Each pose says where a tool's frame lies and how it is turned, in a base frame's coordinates. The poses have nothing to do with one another.
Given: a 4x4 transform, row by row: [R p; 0 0 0 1], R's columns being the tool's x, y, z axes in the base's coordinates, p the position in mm. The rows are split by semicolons.
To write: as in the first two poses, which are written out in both.
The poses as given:
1: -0.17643, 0.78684, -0.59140, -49.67; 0.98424, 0.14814, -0.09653, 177.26; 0.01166, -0.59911, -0.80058, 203.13; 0, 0, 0, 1
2: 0.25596, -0.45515, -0.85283, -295.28; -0.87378, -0.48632, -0.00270, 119.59; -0.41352, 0.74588, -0.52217, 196.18; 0, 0, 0, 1
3: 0.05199, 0.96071, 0.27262, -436.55; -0.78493, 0.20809, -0.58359, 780.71; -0.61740, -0.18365, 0.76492, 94.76; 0, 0, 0, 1
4: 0.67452, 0.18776, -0.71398, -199.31; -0.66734, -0.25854, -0.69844, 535.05; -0.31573, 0.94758, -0.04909, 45.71; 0, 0, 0, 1
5: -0.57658, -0.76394, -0.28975, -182.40; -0.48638, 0.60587, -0.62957, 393.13; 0.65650, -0.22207, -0.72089, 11.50; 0, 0, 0, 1
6: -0.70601, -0.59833, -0.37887, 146.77; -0.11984, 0.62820, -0.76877, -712.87; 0.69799, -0.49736, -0.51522, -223.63; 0, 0, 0, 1
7: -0.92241, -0.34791, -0.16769, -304.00; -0.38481, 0.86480, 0.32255, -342.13; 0.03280, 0.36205, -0.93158, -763.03; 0, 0, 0, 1
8: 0.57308, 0.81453, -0.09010, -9.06; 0.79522, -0.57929, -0.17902, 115.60; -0.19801, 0.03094, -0.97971, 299.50; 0, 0, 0, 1
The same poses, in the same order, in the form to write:
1: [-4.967, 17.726, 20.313, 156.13, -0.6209, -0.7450, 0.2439]
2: [-29.528, 11.959, 19.618, 151.20, 0.7768, -0.4559, -0.4344]
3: [-43.655, 78.071, 9.476, 89.28, 0.2000, 0.4450, -0.8729]
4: [-19.931, 53.505, 4.571, 108.45, 0.8676, -0.2099, -0.4507]
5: [-18.240, 39.313, 1.150, 147.76, 0.3819, -0.8868, 0.2601]
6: [14.677, -71.287, -22.363, 142.80, 0.2244, -0.8905, 0.3957]
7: [-30.400, -34.213, -76.303, 174.04, 0.1902, -0.9655, -0.1777]
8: [-0.906, 11.560, 29.950, 173.20, 0.8864, 0.4556, -0.0815]
